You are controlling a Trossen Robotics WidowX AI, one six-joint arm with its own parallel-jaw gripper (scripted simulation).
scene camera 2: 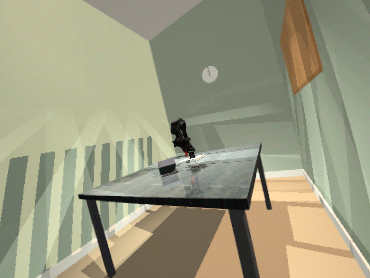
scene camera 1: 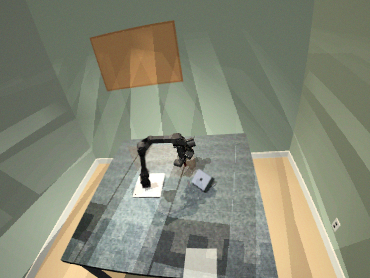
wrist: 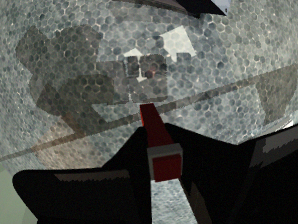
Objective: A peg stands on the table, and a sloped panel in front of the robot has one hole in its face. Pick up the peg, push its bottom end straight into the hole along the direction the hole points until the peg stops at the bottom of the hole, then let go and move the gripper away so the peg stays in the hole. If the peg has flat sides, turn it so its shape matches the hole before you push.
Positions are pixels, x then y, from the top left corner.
Labels:
My gripper (wrist: 154, 131) carries a red peg.

